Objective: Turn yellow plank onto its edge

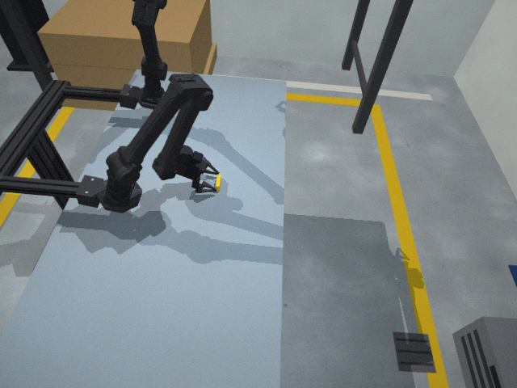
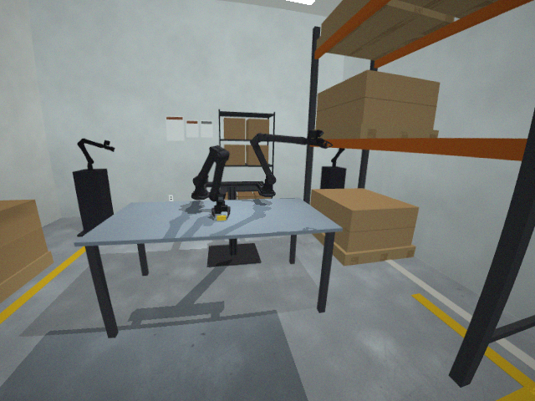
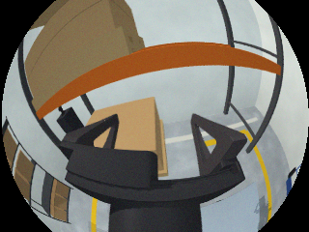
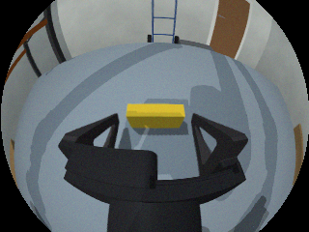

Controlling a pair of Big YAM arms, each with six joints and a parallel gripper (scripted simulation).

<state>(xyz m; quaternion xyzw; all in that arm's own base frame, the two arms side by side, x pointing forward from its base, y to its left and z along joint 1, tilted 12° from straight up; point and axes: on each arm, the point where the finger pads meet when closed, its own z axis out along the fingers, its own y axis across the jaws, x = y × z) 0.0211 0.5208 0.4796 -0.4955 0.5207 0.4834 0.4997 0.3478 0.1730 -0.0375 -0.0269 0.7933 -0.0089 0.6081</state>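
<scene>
Now: the yellow plank 1 cm ahead of my right hand and 1 cm below it.
</scene>
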